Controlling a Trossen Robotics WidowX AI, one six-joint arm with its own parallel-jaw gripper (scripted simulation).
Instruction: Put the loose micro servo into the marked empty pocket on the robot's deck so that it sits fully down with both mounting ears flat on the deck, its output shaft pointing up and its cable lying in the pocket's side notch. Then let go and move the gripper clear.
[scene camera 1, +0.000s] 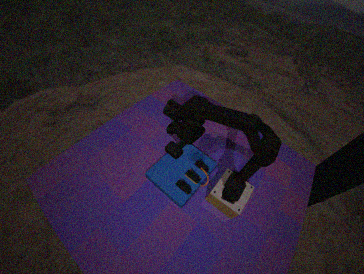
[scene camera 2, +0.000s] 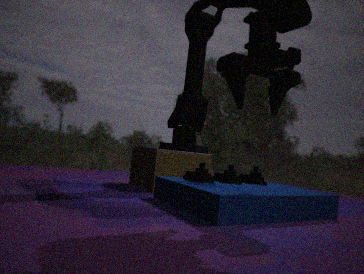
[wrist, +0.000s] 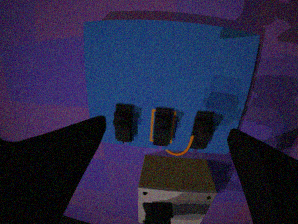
same spot on blue deck: (wrist: 187, 67) = (scene camera 1: 179, 159)
